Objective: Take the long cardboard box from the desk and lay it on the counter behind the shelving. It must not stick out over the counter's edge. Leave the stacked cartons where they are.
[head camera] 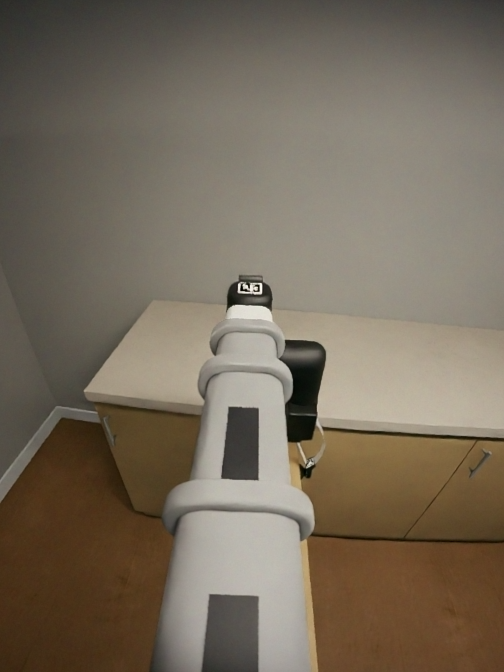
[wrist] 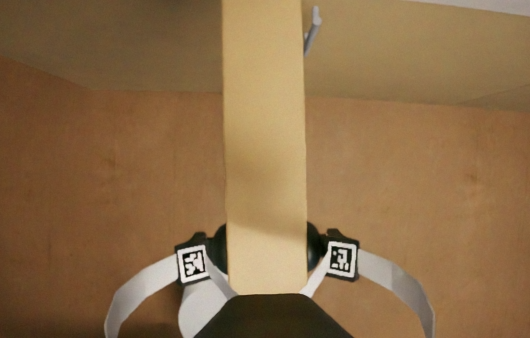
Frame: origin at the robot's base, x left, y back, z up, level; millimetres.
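Seen in the pictures: hand, tool point: point(wrist: 266, 244).
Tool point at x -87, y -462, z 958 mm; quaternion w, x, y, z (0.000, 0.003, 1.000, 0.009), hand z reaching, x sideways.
Note:
A point is followed by its place in that frame.
The long cardboard box point(head camera: 294, 478) @(x -99, y -438, z 983 mm) point(wrist: 265, 150) @(x -88, y -527, z 983 mm) is held between the fingertips of my gripper point(head camera: 299, 467) point(wrist: 267, 252) @(x -87, y -462, z 958 mm), which is shut on it. In the wrist view it runs from the gripper up past the top of the frame, across the cabinet front. In the head view a narrow strip of it shows along the arm's right side; the arm hides the rest and its far end. The counter point(head camera: 390, 369) @(x -485, y -912, z 882 mm) is in front of me, with its pale top beyond the gripper. Its front edge runs behind the wrist. The desk, the shelving and the stacked cartons do not show.
A grey wall point(head camera: 325, 189) @(x -251, y -1302, z 1381 mm) stands behind the counter, and another wall point(head camera: 18, 347) @(x 1220, y -1329, z 580 mm) is at the left. Cabinet doors point(head camera: 374, 483) @(x -461, y -693, z 544 mm) with metal handles point(head camera: 480, 463) point(wrist: 313, 30) @(x -157, y -685, z 760 mm) are below the top. Brown floor point(head camera: 81, 542) @(x 735, y -656, z -27 mm) point(wrist: 125, 175) @(x 435, y -469, z -28 mm) lies in front of the cabinets.

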